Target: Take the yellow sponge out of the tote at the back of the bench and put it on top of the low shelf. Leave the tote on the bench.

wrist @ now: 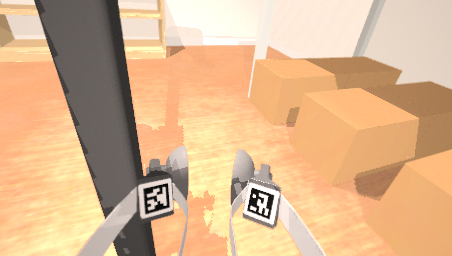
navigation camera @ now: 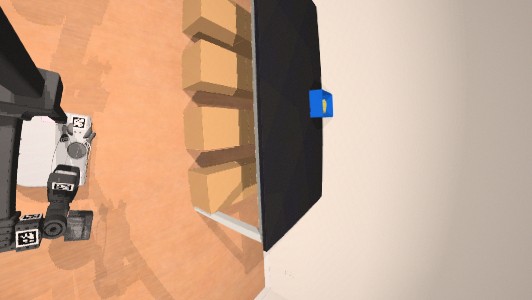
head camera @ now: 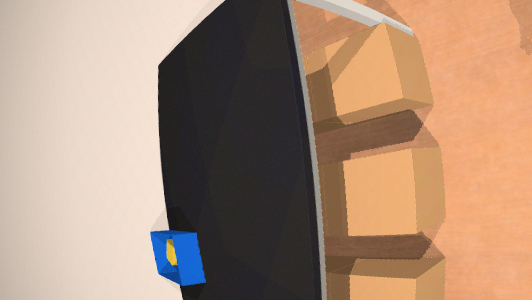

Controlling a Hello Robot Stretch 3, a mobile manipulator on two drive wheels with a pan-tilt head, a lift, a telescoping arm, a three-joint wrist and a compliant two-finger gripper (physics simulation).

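Seen in the pictures: gripper, between the fingertips: (wrist: 210, 166) (navigation camera: 81, 125); robot's base, origin of its link: (navigation camera: 76, 148).
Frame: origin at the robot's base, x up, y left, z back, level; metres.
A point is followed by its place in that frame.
Observation:
A yellow sponge (head camera: 171, 252) {y 0.510, x 0.810, z -1.376 m} (navigation camera: 324, 106) {y 0.516, x 0.810, z -1.396 m} lies inside the blue tote (head camera: 192, 260) {y 0.477, x 0.799, z -1.184 m} (navigation camera: 315, 104) {y 0.466, x 0.807, z -1.186 m}. The tote stands at the wall-side edge of the black-topped bench (head camera: 250, 150) {y 0.061, x 0.762, z -0.855 m} (navigation camera: 287, 125) {y 0.242, x 0.762, z -0.866 m}. My gripper (wrist: 210, 166) {y 0.095, x 0.532, z -0.014 m} is open, with floor showing between its fingertips. It is over the floor, well away from the bench and the tote. A light wooden shelf unit (wrist: 162, 30) {y 2.083, x 0.234, z 0.147 m} stands on the floor at the upper left of the wrist view; its top is out of that view, so I cannot tell whether it is the low shelf.
Several cardboard boxes (head camera: 382, 192) {y 0.217, x 0.270, z -0.779 m} (navigation camera: 220, 127) {y 0.232, x 0.270, z -0.776 m} (wrist: 380, 110) {y 0.637, x 0.270, z -0.770 m} stand under and in front of the bench. A pale bench leg bar (head camera: 345, 12) {y -0.389, x 0.438, z -0.797 m} (navigation camera: 230, 223) {y -0.406, x 0.452, z -0.775 m} is at the bench end. A dark mast (wrist: 95, 100) {y 0.116, x 0.579, z 0.066 m} crosses the left of the wrist view. A wall rises behind the bench.

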